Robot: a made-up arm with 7 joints. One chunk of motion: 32 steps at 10 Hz.
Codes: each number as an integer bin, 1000 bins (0 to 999) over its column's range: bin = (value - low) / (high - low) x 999, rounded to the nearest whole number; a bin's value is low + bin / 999 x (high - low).
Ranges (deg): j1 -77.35..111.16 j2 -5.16..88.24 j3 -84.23..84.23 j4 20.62..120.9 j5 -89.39..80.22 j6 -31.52..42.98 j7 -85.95..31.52
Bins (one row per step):
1: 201 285 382 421 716 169 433
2: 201 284 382 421 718 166 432
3: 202 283 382 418 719 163 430
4: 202 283 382 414 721 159 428
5: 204 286 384 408 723 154 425
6: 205 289 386 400 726 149 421
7: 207 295 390 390 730 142 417
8: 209 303 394 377 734 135 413
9: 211 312 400 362 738 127 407
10: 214 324 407 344 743 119 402
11: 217 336 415 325 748 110 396
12: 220 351 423 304 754 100 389
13: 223 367 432 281 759 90 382
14: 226 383 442 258 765 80 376
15: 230 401 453 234 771 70 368
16: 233 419 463 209 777 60 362
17: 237 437 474 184 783 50 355
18: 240 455 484 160 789 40 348
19: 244 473 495 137 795 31 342
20: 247 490 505 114 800 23 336
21: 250 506 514 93 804 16 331
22: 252 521 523 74 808 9 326
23: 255 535 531 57 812 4 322
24: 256 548 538 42 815 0 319
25: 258 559 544 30 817 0 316
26: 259 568 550 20 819 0 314
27: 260 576 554 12 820 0 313
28: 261 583 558 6 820 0 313
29: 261 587 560 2 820 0 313
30: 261 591 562 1 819 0 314
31: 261 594 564 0 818 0 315
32: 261 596 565 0 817 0 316
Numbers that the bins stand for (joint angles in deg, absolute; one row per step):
1: -39.42 21.49 -19.81 62.88 32.17 -18.92 -35.03
2: -39.42 21.39 -19.81 62.88 32.51 -19.14 -35.15
3: -39.23 21.30 -19.81 62.58 32.68 -19.36 -35.39
4: -39.23 21.30 -19.81 62.18 33.02 -19.66 -35.62
5: -38.86 21.58 -19.48 61.58 33.36 -20.04 -35.98
6: -38.67 21.86 -19.14 60.77 33.87 -20.41 -36.45
7: -38.29 22.42 -18.46 59.77 34.55 -20.93 -36.92
8: -37.91 23.17 -17.79 58.46 35.23 -21.45 -37.39
9: -37.53 24.01 -16.78 56.96 35.91 -22.05 -38.09
10: -36.97 25.13 -15.60 55.15 36.76 -22.65 -38.68
11: -36.40 26.25 -14.25 53.24 37.61 -23.32 -39.39
12: -35.84 27.66 -12.90 51.14 38.62 -24.06 -40.21
13: -35.27 29.15 -11.38 48.83 39.47 -24.81 -41.03
14: -34.70 30.65 -9.70 46.52 40.49 -25.55 -41.74
15: -33.95 32.33 -7.84 44.11 41.51 -26.30 -42.68
16: -33.38 34.01 -6.15 41.60 42.53 -27.05 -43.38
17: -32.63 35.70 -4.30 39.09 43.55 -27.79 -44.21
18: -32.06 37.38 -2.61 36.68 44.57 -28.54 -45.03
19: -31.31 39.06 -0.76 34.37 45.58 -29.21 -45.74
20: -30.74 40.65 0.93 32.06 46.43 -29.80 -46.44
21: -30.18 42.15 2.45 29.96 47.11 -30.33 -47.03
22: -29.80 43.55 3.96 28.05 47.79 -30.85 -47.62
23: -29.23 44.86 5.31 26.34 48.47 -31.22 -48.09
24: -29.04 46.07 6.49 24.84 48.98 -31.52 -48.44
25: -28.67 47.10 7.50 23.63 49.32 -31.52 -48.79
26: -28.48 47.94 8.52 22.63 49.66 -31.52 -49.03
27: -28.29 48.69 9.19 21.82 49.83 -31.52 -49.15
28: -28.10 49.35 9.86 21.22 49.83 -31.52 -49.15
29: -28.10 49.72 10.20 20.82 49.83 -31.52 -49.15
30: -28.10 50.09 10.54 20.72 49.66 -31.52 -49.03
31: -28.10 50.38 10.88 20.62 49.49 -31.52 -48.91
32: -28.10 50.56 11.05 20.62 49.32 -31.52 -48.79

